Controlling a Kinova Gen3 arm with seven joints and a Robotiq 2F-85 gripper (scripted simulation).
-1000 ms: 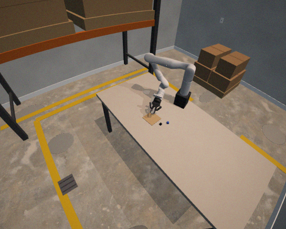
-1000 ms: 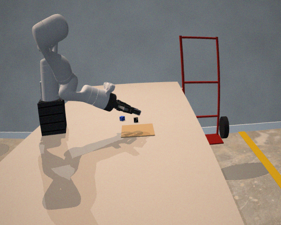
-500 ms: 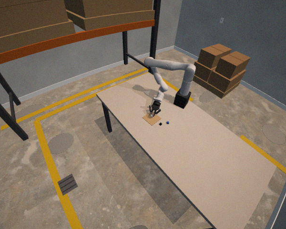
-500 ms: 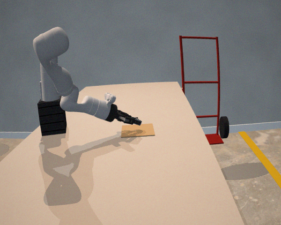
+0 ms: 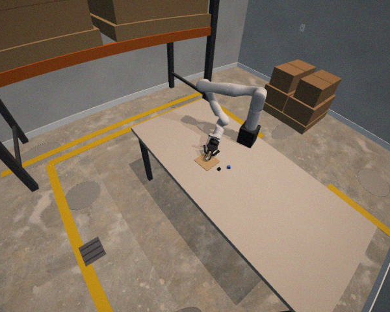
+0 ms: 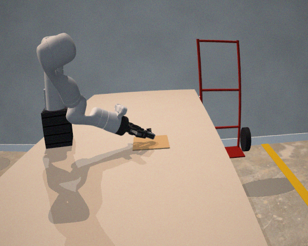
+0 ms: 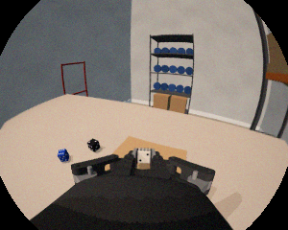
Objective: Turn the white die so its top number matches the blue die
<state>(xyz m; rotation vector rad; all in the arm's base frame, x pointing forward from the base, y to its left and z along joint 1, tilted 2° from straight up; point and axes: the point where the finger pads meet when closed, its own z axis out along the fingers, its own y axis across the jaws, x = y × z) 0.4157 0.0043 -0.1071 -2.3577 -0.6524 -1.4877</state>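
Now: hand 30 mm above the tan mat. From my hand the other things lie so: blue die 140 mm to the left, 90 mm behind, 30 mm below; white die 10 mm to the left, 10 mm below, 10 mm ahead; black die 120 mm to the left, 30 mm below, 20 mm behind.
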